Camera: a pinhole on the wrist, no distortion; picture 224 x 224 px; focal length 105.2 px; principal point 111.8 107.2 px. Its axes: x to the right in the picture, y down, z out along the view. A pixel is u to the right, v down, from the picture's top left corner.
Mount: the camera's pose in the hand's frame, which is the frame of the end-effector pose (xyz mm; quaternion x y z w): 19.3 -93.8 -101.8 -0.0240 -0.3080 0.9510 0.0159
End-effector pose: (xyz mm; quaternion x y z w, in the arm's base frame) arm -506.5 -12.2 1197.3 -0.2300 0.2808 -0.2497 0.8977
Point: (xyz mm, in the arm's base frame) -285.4 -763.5 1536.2
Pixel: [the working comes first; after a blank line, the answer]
In the camera's frame: -477.8 313.8 556.5

21 167
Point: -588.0 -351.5 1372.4
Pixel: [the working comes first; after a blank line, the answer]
In the camera's frame: -66.1 182.7 238.0

83 188
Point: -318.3 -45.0 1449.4
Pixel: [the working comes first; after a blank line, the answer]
In the camera's frame: -51.1 -223.5 323.9

95 35
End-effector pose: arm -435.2 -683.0 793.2 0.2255 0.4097 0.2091 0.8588
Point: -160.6 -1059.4 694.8
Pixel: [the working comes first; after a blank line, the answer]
In the camera's frame: -20.9 51.1 464.8

107 119
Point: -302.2 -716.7 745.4
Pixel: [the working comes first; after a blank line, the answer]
In the camera's frame: -74.1 -124.9 138.9

56 13
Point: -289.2 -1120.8 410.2
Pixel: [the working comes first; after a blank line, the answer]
In the camera's frame: -86.1 347.3 368.3

87 206
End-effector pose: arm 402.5 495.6 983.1 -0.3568 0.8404 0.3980 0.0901
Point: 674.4 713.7 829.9
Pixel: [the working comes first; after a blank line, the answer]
In the camera's frame: 249.9 -117.0 331.4

191 70
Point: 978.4 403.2 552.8
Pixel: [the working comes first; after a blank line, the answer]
In the camera's frame: 167.3 339.5 555.9

143 171
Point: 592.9 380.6 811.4
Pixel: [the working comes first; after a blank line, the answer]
In the camera's frame: 10.4 89.3 197.1

117 155
